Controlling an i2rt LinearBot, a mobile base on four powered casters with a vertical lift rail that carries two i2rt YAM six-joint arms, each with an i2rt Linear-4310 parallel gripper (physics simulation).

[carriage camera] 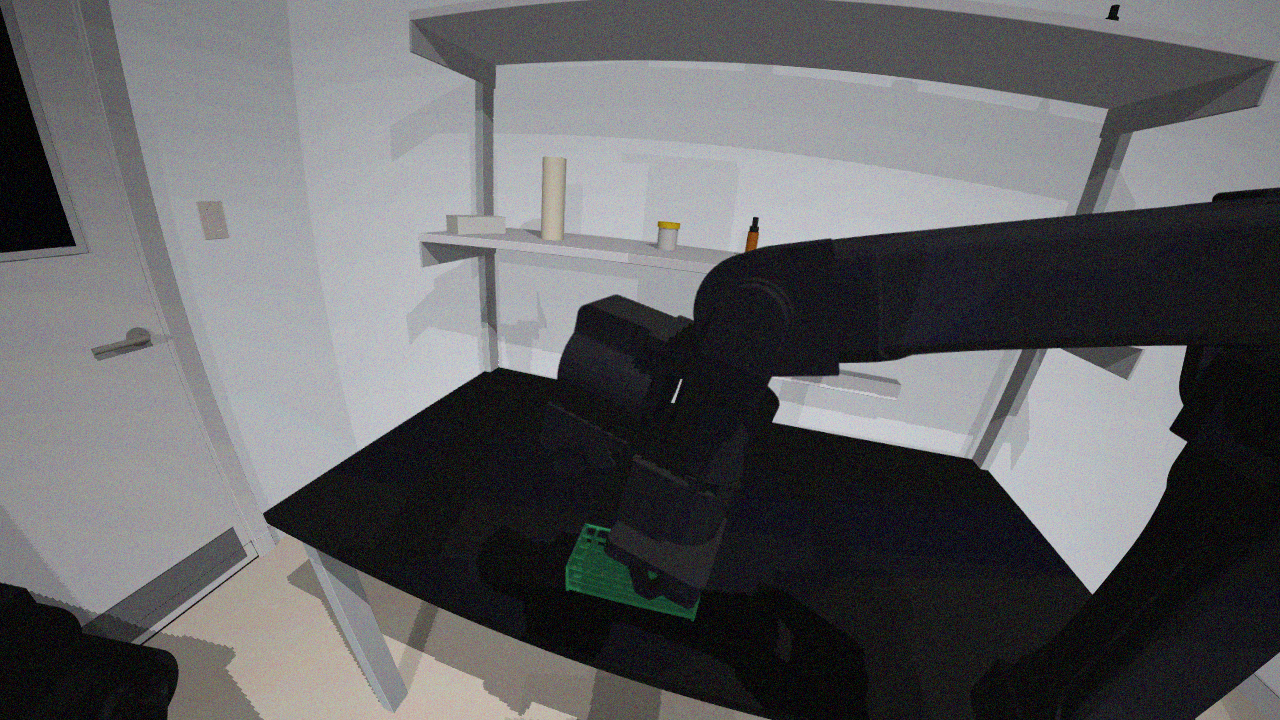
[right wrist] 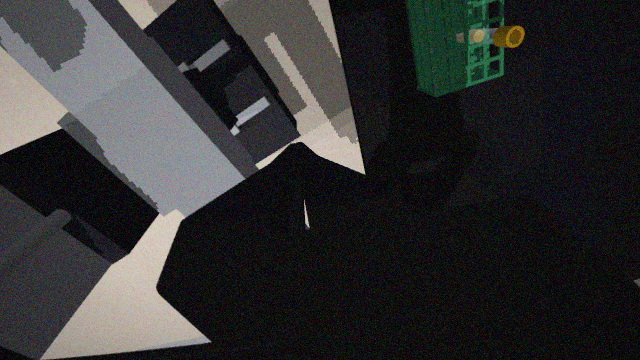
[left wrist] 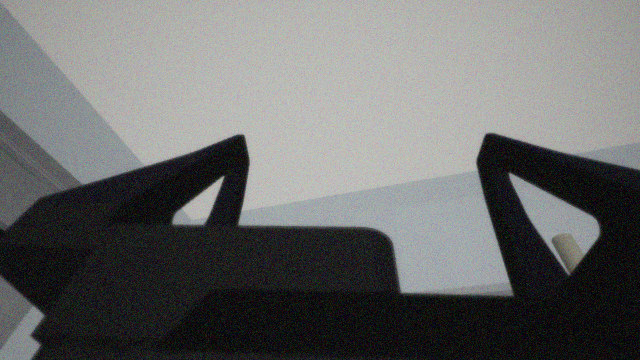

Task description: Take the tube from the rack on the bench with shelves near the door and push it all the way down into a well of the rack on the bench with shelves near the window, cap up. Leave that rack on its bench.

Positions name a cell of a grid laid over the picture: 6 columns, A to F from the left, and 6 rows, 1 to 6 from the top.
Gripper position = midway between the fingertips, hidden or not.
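A bench with shelves (carriage camera: D5) is visible, also in the left wrist view as the bench with shelves (left wrist: E6) and in the right wrist view as the bench with shelves (right wrist: F3). A door with lever handle (carriage camera: A4) is present. A clear tube with orange cap (right wrist: E1) is present; the carriage camera does not show the clear tube with orange cap, hidden by the right gripper, and in the left wrist view the clear tube with orange cap is out of frame. The right gripper (right wrist: C3) and the left gripper (left wrist: D3) are visible.
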